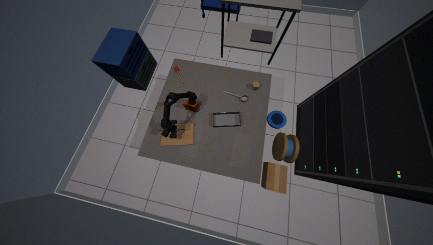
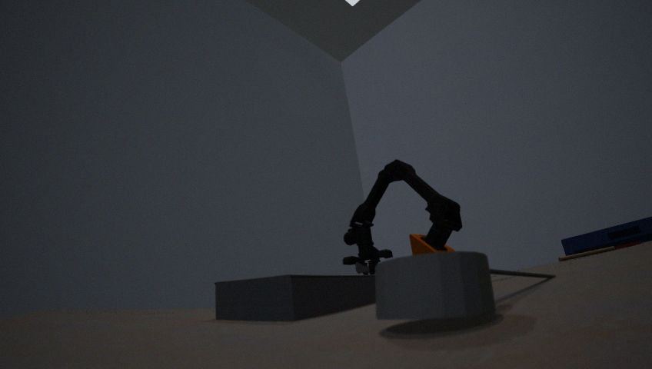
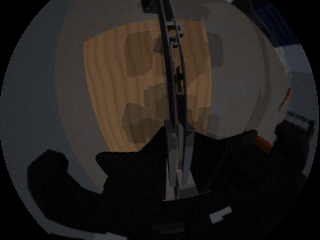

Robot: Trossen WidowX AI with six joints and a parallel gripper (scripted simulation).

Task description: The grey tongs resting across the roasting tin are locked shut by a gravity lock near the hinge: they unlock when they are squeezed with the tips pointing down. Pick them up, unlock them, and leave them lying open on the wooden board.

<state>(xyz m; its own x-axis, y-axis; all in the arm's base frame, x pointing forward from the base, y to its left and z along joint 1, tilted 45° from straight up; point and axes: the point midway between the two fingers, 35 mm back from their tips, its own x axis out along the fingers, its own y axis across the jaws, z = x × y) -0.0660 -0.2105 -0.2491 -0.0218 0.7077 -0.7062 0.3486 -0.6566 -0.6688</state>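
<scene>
Now: the wooden board 10 mm ahead of my gripper tip, 30 mm to the right of it and 50 mm below it. Also, from my gripper tip: roasting tin: 480 mm ahead, 300 mm to the left, 30 mm below.
</scene>
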